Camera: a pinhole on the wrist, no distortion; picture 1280 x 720 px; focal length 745.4 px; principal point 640.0 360.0 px. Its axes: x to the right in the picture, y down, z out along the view. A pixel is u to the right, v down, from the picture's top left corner.
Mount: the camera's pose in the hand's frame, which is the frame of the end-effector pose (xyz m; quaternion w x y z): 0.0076 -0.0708 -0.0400 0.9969 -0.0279 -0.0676 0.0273
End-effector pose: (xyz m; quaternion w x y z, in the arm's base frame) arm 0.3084 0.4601 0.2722 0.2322 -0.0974 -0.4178 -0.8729
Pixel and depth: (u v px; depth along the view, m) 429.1 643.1 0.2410
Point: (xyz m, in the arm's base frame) 0.4031 0.6184 0.3728
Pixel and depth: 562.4 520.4 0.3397
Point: 0.3777 0.6979 0.4375
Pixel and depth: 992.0 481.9 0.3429
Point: 0.2036 0.6610 0.5243
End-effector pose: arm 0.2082 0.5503 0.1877 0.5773 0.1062 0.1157 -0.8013
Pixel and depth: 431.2 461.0 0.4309
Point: 0.2513 0.5928 0.5889
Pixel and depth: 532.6 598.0 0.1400
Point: 0.1961 0.5581 0.2878
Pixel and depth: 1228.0 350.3 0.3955
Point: 0.0768 0.2041 0.4840
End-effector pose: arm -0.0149 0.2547 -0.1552 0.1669 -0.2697 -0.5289 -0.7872
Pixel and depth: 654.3 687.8 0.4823
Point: 0.2296 0.5823 0.0580
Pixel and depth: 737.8 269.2 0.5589
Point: 0.0521 0.7814 -0.0736
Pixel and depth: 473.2 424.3 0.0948
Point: -0.0133 0.3234 -0.2002
